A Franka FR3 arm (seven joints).
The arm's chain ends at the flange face. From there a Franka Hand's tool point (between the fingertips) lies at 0.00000 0.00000 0.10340 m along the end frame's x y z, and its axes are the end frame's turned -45 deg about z.
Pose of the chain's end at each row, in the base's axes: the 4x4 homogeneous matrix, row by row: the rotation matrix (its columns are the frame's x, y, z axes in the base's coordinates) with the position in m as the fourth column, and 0 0 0 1 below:
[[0.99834, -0.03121, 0.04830, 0.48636], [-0.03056, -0.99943, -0.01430, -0.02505], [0.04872, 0.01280, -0.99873, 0.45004], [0, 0, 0, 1]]
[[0.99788, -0.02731, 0.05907, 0.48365], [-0.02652, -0.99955, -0.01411, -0.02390], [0.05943, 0.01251, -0.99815, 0.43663], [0, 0, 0, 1]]
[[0.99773, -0.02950, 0.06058, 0.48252], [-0.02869, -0.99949, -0.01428, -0.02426], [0.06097, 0.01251, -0.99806, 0.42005], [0, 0, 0, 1]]
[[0.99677, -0.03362, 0.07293, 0.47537], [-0.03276, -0.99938, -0.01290, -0.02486], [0.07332, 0.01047, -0.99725, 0.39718], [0, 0, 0, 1]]
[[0.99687, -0.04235, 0.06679, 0.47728], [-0.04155, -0.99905, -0.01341, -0.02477], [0.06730, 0.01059, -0.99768, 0.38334], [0, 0, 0, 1]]
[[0.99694, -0.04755, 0.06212, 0.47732], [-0.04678, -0.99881, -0.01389, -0.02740], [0.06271, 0.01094, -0.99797, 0.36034], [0, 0, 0, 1]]
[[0.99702, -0.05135, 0.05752, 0.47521], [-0.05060, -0.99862, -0.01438, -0.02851], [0.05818, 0.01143, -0.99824, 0.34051], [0, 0, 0, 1]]
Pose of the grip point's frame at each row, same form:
[[0.72800, 0.68386, 0.04830, 0.49135], [0.68509, -0.72831, -0.01430, -0.02653], [0.02540, 0.04350, -0.99873, 0.34677], [0, 0, 0, 1]]
[[0.72492, 0.68630, 0.05907, 0.48976], [0.68804, -0.72554, -0.01411, -0.02536], [0.03318, 0.05087, -0.99815, 0.33342], [0, 0, 0, 1]]
[[0.72636, 0.68464, 0.06058, 0.48878], [0.68646, -0.72703, -0.01428, -0.02574], [0.03427, 0.05196, -0.99806, 0.31685], [0, 0, 0, 1]]
[[0.72860, 0.68105, 0.07293, 0.48291], [0.68350, -0.72983, -0.01290, -0.02619], [0.04444, 0.05925, -0.99725, 0.29406], [0, 0, 0, 1]]
[[0.73484, 0.67495, 0.06679, 0.48419], [0.67705, -0.73582, -0.01341, -0.02616], [0.04010, 0.05508, -0.99768, 0.28018], [0, 0, 0, 1]]
[[0.73857, 0.67132, 0.06212, 0.48374], [0.67319, -0.73934, -0.01389, -0.02884], [0.03661, 0.05208, -0.99797, 0.25715], [0, 0, 0, 1]]
[[0.74131, 0.66869, 0.05752, 0.48116], [0.67035, -0.74191, -0.01438, -0.03000], [0.03306, 0.04922, -0.99824, 0.23729], [0, 0, 0, 1]]

